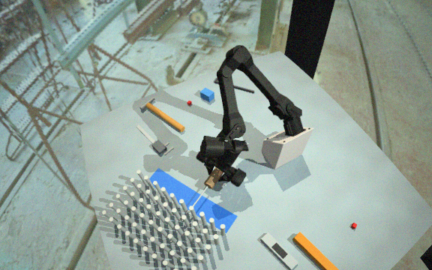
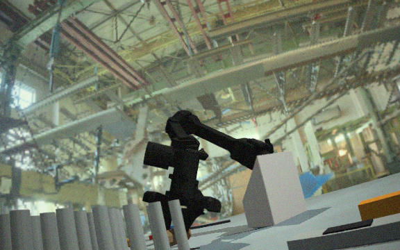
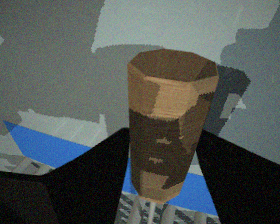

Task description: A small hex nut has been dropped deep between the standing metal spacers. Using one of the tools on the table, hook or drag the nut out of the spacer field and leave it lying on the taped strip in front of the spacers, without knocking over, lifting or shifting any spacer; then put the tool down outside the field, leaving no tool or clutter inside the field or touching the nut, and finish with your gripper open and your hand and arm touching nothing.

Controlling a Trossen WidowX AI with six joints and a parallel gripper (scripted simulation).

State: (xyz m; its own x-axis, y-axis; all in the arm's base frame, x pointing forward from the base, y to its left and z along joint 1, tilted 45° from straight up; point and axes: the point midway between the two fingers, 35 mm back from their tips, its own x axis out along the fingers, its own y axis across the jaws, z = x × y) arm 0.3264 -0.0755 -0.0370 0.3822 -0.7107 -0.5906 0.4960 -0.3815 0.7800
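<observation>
Right now the blue taped strip is 12 cm ahead of my gripper tip, 3 cm to the left of it and 3 cm below it. The rest, counted from my gripper tip: orange bar: 46 cm to the left, 19 cm behind, 2 cm below; blue block: 44 cm to the right, 17 cm behind, 2 cm below; grey block: 37 cm to the left, 8 cm behind, 2 cm below.
</observation>
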